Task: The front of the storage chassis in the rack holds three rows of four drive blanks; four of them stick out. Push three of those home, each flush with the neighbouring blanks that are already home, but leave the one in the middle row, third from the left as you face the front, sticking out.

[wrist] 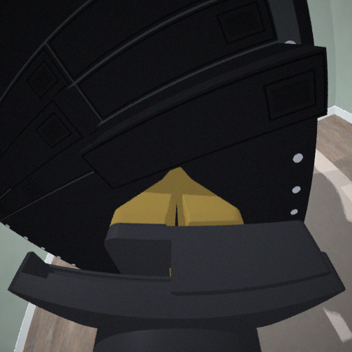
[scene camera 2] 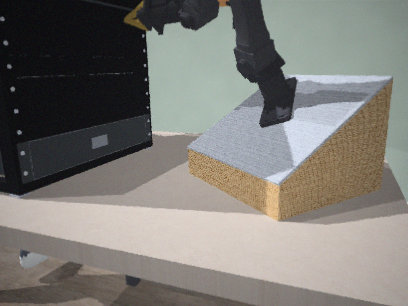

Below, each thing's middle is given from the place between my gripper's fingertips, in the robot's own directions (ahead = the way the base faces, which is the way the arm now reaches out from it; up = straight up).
My gripper is now 13 cm to the right of the black rack point(scene camera 2: 64, 125), 13 cm short of it and 11 cm above it.
